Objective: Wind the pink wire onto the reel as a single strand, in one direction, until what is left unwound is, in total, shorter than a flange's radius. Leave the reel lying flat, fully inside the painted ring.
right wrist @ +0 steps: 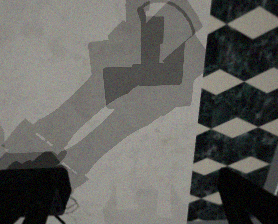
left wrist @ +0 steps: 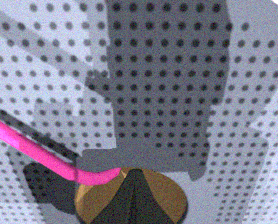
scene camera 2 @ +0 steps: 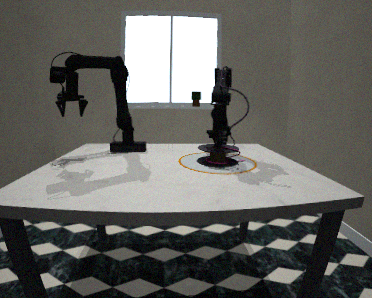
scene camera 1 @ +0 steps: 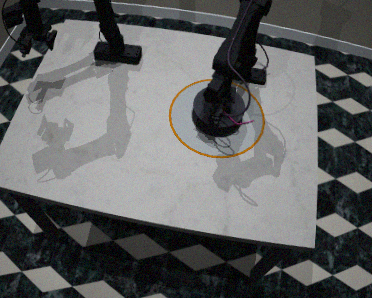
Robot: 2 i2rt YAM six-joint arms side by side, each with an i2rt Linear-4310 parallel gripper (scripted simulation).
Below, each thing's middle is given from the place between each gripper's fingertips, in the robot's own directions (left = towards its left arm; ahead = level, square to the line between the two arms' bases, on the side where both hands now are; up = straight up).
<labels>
Right now my left hand is 20 mm above the dark reel (left wrist: 182, 95).
Now: the dark reel 4 cm ahead of my right hand (scene camera 1: 41, 48), 69 cm to the left of it and 18 cm below it.
</labels>
